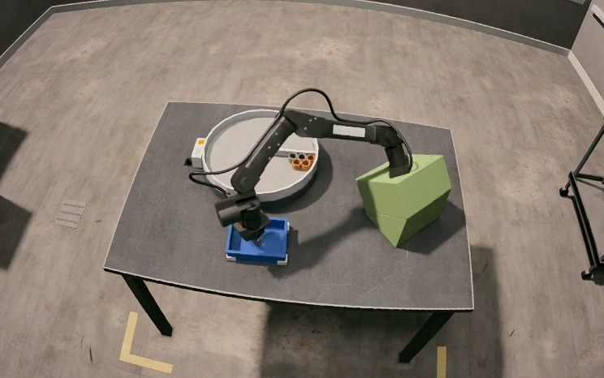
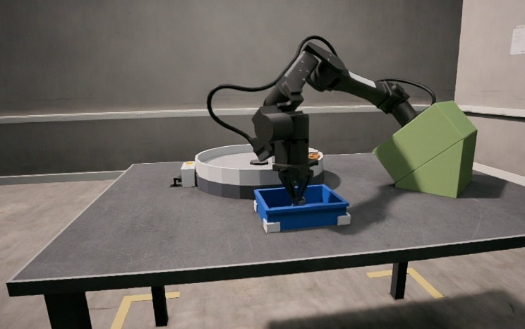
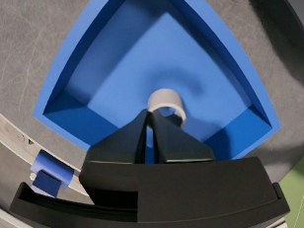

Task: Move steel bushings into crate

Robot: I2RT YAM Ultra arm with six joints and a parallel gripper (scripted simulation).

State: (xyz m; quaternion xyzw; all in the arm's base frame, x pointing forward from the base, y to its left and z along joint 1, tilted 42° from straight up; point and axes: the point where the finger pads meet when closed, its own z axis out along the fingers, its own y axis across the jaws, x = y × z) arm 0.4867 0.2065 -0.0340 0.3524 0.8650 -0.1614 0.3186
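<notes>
Now: the blue crate 2 cm below my hand, 1 cm to the right of it and 1 cm behind it. The rest, counted from my hand: round turntable (36 cm to the right, 1 cm behind, 1 cm above).
</notes>
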